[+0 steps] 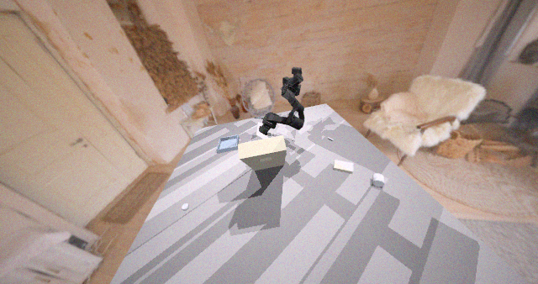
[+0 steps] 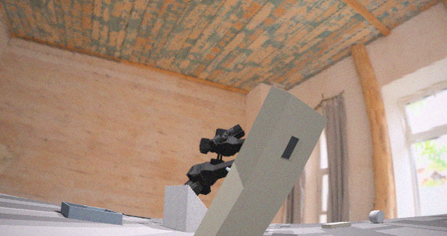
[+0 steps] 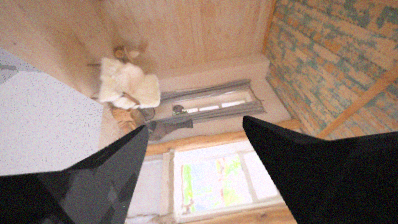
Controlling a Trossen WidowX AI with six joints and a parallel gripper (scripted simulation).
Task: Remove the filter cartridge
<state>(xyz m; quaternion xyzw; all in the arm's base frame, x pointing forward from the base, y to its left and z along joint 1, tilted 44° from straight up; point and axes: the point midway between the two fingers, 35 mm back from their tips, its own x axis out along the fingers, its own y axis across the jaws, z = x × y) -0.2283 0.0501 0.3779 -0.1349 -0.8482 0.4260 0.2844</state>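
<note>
My gripper tip is 600 mm short of the round filter cartridge, 290 mm to the left of it and 120 mm above it. From my gripper tip the other things lie so: beige service panel: 560 mm ahead, 290 mm to the right, 190 mm below; then blue-grey tray: 610 mm to the right, 340 mm below, 210 mm ahead; then white flat block: 550 mm ahead, 340 mm below, 110 mm to the left.
</note>
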